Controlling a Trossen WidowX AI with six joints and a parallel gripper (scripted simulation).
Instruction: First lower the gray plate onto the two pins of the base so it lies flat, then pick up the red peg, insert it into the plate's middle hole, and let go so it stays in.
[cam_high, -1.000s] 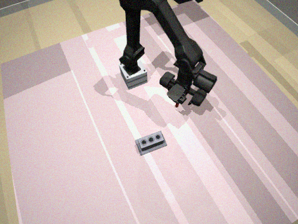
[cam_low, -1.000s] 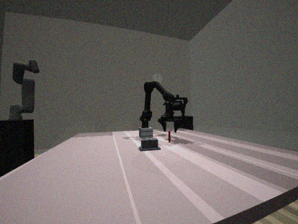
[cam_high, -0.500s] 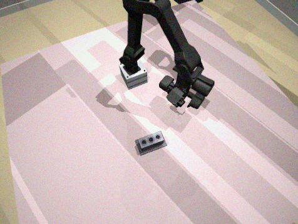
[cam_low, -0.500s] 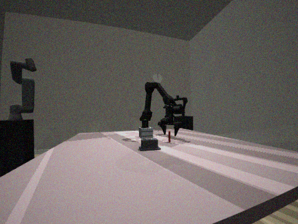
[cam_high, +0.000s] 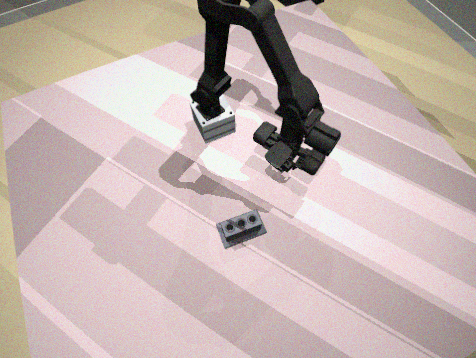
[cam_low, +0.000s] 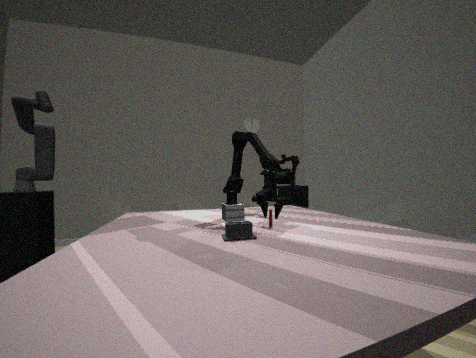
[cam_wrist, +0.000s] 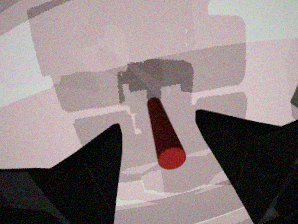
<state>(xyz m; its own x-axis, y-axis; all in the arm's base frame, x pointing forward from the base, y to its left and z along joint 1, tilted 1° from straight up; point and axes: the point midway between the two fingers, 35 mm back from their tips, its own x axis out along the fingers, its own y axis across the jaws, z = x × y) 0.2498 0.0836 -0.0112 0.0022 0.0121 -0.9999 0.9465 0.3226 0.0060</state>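
Now: the red peg right at my gripper tip. The rest, counted from my gripper tip: gray plate: 8 cm ahead, 20 cm to the right; then base: 7 cm ahead, 20 cm to the right, 3 cm below.
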